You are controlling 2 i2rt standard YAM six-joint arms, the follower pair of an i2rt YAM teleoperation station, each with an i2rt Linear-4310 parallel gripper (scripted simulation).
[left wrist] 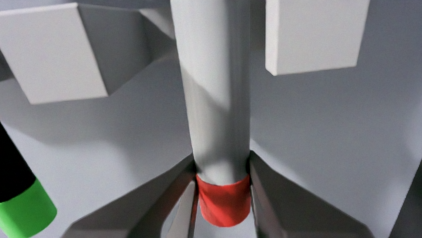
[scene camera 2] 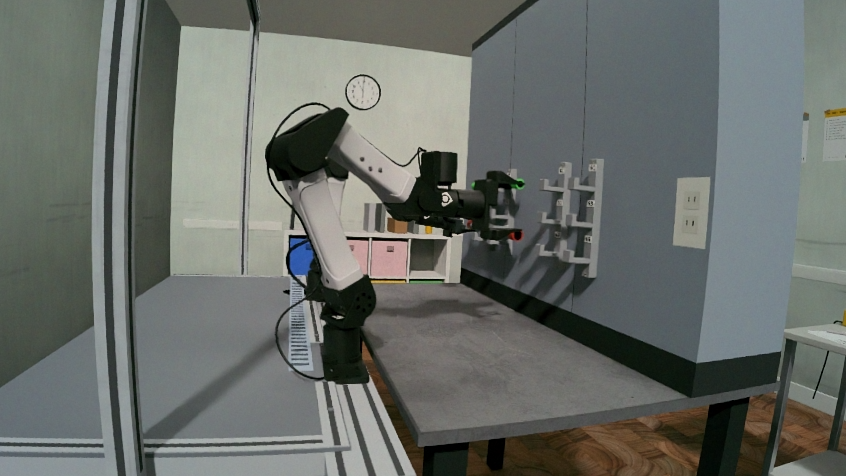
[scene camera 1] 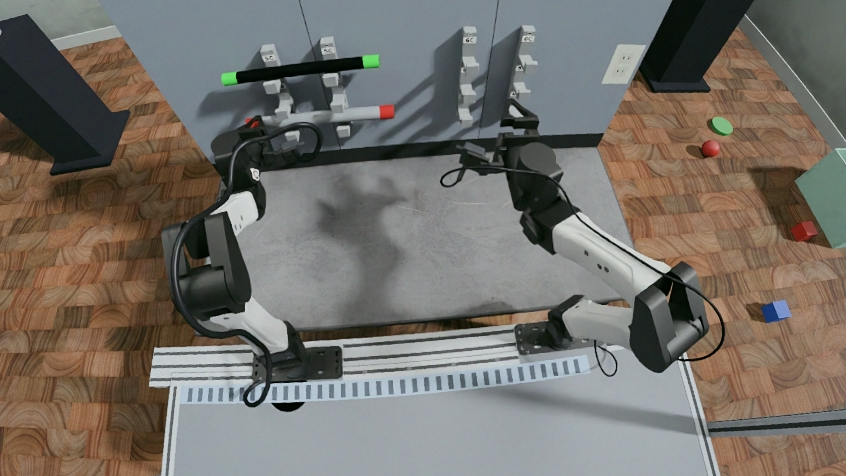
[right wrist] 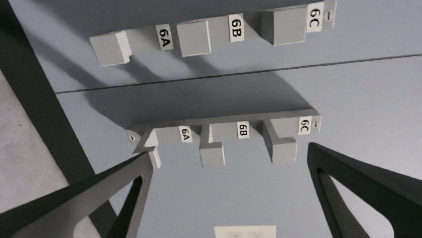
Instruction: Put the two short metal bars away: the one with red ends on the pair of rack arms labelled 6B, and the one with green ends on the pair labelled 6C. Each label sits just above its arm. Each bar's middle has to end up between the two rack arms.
Scene:
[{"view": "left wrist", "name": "my left gripper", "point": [223,159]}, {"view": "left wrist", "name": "red-ended bar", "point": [214,50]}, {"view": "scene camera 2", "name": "my right gripper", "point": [522,206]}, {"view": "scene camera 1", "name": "green-ended bar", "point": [372,61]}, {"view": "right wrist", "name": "my right gripper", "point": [225,155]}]

